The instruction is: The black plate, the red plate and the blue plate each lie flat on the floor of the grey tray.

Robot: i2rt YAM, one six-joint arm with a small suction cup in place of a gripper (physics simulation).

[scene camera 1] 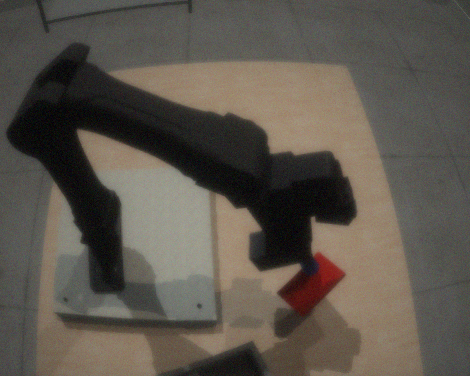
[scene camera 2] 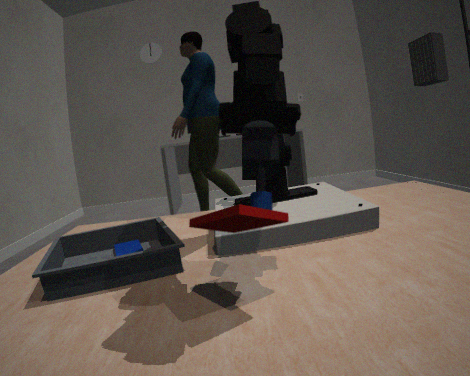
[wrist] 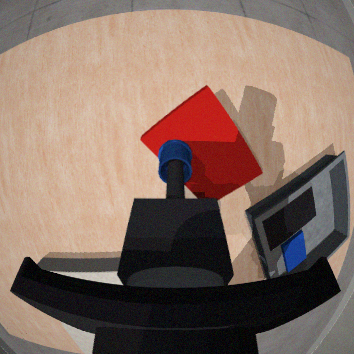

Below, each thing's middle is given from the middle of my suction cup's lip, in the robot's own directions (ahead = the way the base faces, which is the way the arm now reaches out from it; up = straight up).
Scene:
My suction cup is 3 cm to the left of the red plate [scene camera 1: 302, 292] and 1 cm above it. Round my suction cup: black plate [wrist: 283, 223] (14 cm behind, 20 cm to the right, 11 cm below); grey tray [scene camera 2: 86, 262] (18 cm behind, 25 cm to the right, 9 cm below).

